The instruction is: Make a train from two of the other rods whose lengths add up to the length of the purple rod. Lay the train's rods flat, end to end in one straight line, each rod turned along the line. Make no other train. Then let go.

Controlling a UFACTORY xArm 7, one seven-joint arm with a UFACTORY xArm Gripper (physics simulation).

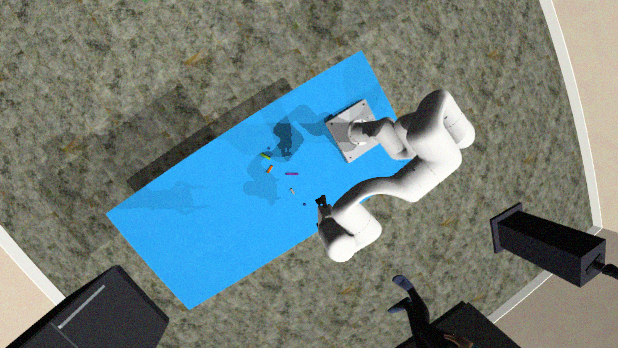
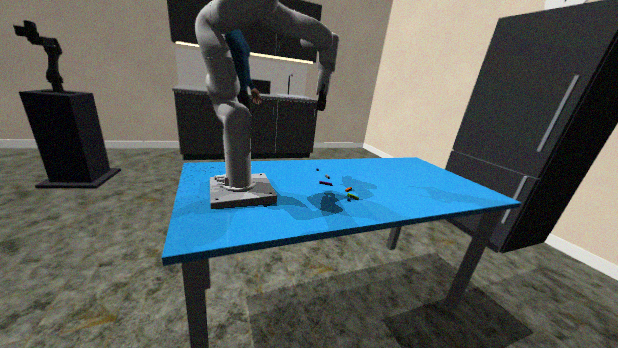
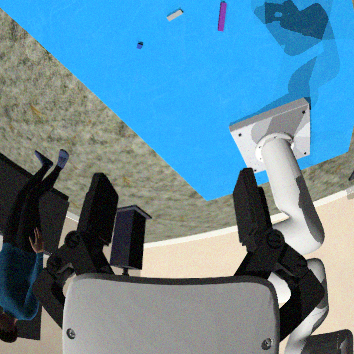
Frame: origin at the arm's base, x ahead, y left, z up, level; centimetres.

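Where they show: gripper, fingertip midpoint: [image 1: 319, 211] [image 2: 321, 109] [image 3: 172, 181]; arm's base, link origin: [image 1: 359, 132] [image 2: 239, 184] [image 3: 273, 146].
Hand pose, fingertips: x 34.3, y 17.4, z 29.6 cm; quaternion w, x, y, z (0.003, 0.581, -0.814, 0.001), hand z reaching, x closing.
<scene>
Each offset is from my fingertips to the top centre of the thing. Level surfaces: height alone.
The purple rod {dy -10.9, dx +3.6, dz -30.9 cm} [image 1: 292, 174] [image 2: 325, 183] [image 3: 222, 16] lies flat on the blue table. A white rod {dy -2.7, dx +6.8, dz -30.9 cm} [image 1: 292, 191] [image 2: 327, 176] [image 3: 175, 14] lies apart from it. A small blue piece {dy +6.1, dx +3.8, dz -30.9 cm} [image 1: 304, 204] [image 2: 317, 169] [image 3: 140, 45] lies beyond the white rod. An orange rod {dy -17.2, dx +12.6, dz -30.9 cm} [image 1: 270, 169] [image 2: 348, 189] and a lime-green rod {dy -23.7, dx +12.1, dz -30.9 cm} [image 1: 266, 156] [image 2: 353, 196] lie close together at different angles. A small dark blue piece {dy -26.5, dx +9.2, dz -30.9 cm} [image 1: 268, 148] [image 2: 349, 200] lies by the green rod. My gripper [image 1: 321, 200] [image 3: 172, 181] is open and empty, high above the table's edge, away from the rods.
The arm's base plate [image 1: 340, 134] [image 2: 243, 198] [image 3: 239, 126] is bolted to the blue table {dz -31.9 cm} [image 1: 190, 240] [image 2: 225, 232] [image 3: 190, 170]. A person [image 1: 419, 310] [image 3: 20, 260] is near the table. A dark pedestal [image 1: 555, 245] [image 2: 62, 135] and a fridge [image 2: 525, 100] stand on the floor.
</scene>
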